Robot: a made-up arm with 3 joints.
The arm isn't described. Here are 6 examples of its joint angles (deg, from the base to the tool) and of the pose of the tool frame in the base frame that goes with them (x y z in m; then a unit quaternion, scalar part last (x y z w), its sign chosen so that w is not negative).
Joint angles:
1: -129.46 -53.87 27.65
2: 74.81 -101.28 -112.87
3: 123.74 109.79 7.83
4: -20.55 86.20 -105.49
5: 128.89 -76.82 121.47
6: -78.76 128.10 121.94
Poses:
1: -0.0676 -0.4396 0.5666 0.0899 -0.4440 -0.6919 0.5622
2: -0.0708 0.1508 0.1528 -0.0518 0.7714 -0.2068 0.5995
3: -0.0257 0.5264 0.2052 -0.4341 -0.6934 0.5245 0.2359
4: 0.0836 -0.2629 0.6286 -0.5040 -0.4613 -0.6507 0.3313
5: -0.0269 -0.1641 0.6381 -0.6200 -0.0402 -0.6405 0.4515
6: -0.3685 0.0416 0.2294 0.1615 0.8845 0.1610 0.4069
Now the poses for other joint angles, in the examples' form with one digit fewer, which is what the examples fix.
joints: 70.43 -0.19 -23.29
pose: 0.177 0.454 0.250 0.001 0.001 0.400 0.917
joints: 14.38 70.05 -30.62
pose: 0.513 -0.063 0.325 -0.530 -0.220 -0.116 0.811
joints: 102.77 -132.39 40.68
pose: 0.148 0.363 0.742 0.784 0.472 0.383 0.127
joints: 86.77 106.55 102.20
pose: 0.298 -0.042 0.063 0.794 -0.108 -0.596 0.047
